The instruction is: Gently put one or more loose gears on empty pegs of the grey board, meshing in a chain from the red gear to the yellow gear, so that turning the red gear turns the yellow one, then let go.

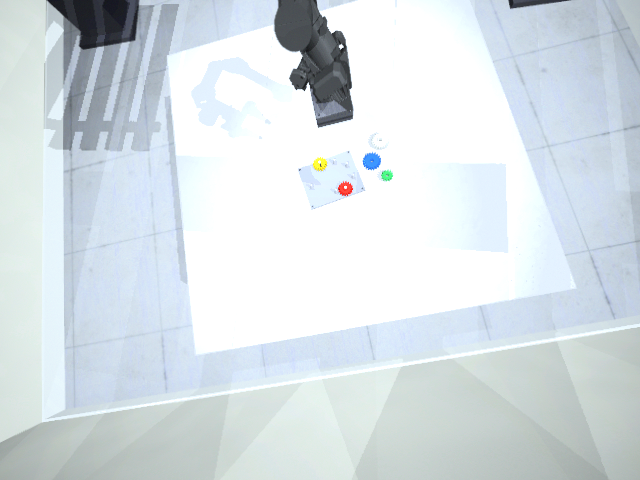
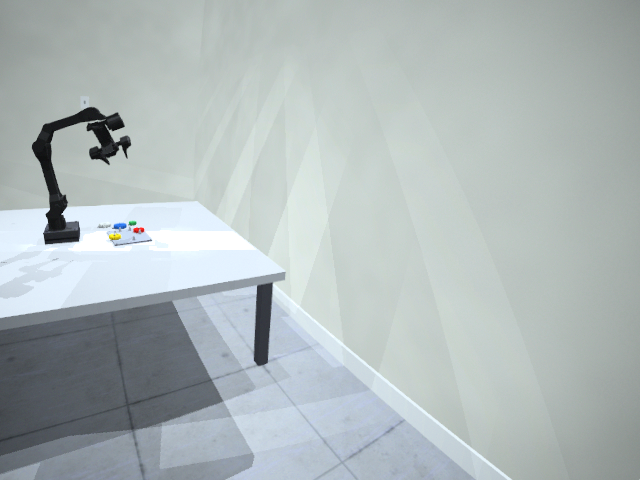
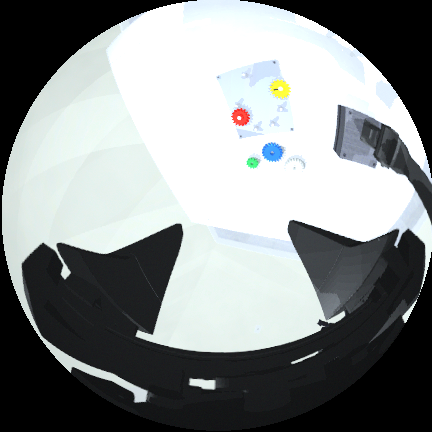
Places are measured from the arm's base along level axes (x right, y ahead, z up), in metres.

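Where they show: gripper, fingertip midpoint: (image 1: pixel 350 99) (image 2: pixel 118 161) (image 3: pixel 236 227); arm's base, link origin: (image 2: pixel 57 228) (image 3: pixel 370 133).
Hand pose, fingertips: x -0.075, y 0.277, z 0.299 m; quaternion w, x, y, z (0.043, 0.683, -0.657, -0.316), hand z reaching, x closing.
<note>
Each offset is from my fingertips to the centre of the thing. "*": to the spot under its first point. Level surfaces: height alone.
The grey board {dz -0.340, dx +0.072, dy +0.032 m} (image 1: pixel 325 195) (image 2: pixel 126 241) (image 3: pixel 231 92) lies on the table with several empty pegs. The yellow gear {* dz -0.330, dx +0.105, dy -0.016 m} (image 1: pixel 320 164) (image 2: pixel 114 236) (image 3: pixel 280 89) and the red gear {* dz -0.326, dx +0.018, dy +0.087 m} (image 1: pixel 345 188) (image 2: pixel 138 229) (image 3: pixel 240 117) sit on it, apart from each other. Off the board lie three loose gears: a blue gear {dz -0.347, dx -0.085, dy -0.017 m} (image 1: pixel 371 161) (image 2: pixel 119 225) (image 3: pixel 272 152), a smaller green gear {dz -0.347, dx -0.135, dy +0.044 m} (image 1: pixel 386 175) (image 2: pixel 132 223) (image 3: pixel 252 162) and a white gear {dz -0.347, dx -0.123, dy -0.096 m} (image 1: pixel 378 140) (image 2: pixel 104 225) (image 3: pixel 295 164). My gripper (image 2: pixel 117 160) (image 3: pixel 236 227) is open and empty, high above the table.
The white table {dz -0.355 m} (image 1: pixel 268 289) (image 2: pixel 206 268) carries the board and gears. The arm's dark base (image 1: pixel 334 116) (image 2: pixel 62 233) (image 3: pixel 350 135) stands beside the board, nearest the yellow and white gears. A pale wall (image 2: pixel 439 180) rises beyond the table.
</note>
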